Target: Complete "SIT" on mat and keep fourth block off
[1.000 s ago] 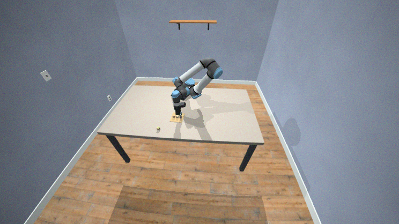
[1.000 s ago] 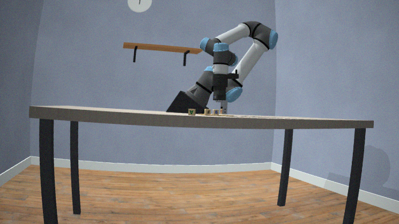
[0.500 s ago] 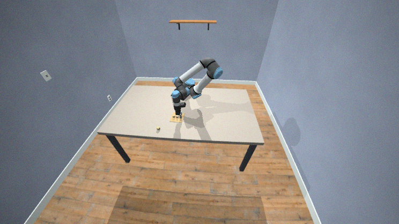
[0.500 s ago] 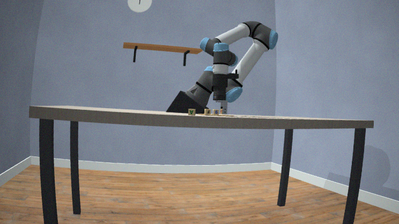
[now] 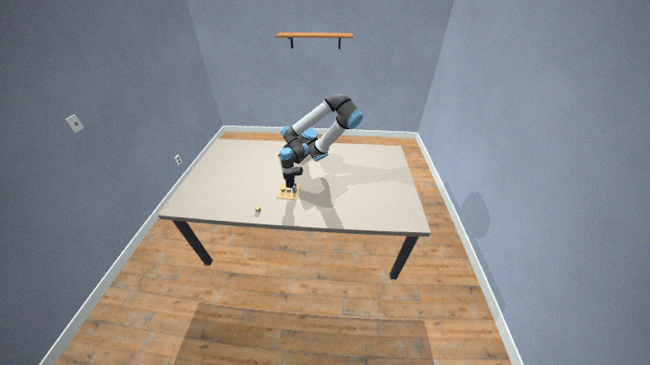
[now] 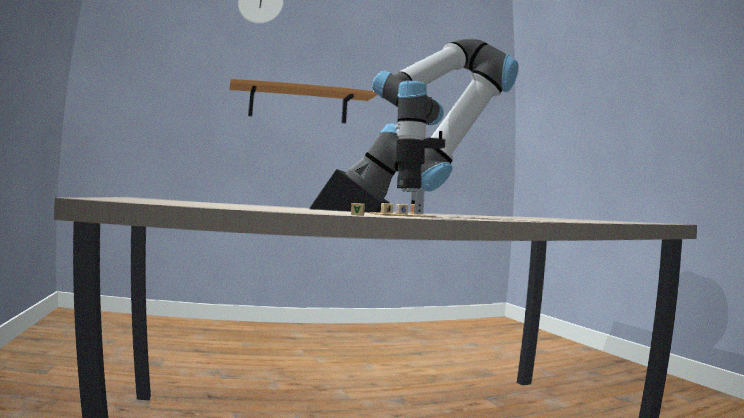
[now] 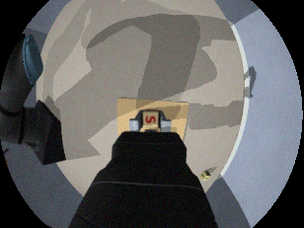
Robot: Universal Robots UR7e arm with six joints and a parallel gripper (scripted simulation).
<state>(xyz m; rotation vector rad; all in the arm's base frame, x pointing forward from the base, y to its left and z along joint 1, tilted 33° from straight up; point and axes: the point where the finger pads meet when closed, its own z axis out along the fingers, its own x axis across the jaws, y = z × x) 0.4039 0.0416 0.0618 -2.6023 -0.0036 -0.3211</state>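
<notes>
My hand is 10 mm above the orange block. Also, from my hand: mat (40 mm to the right, 20 mm below).
</notes>
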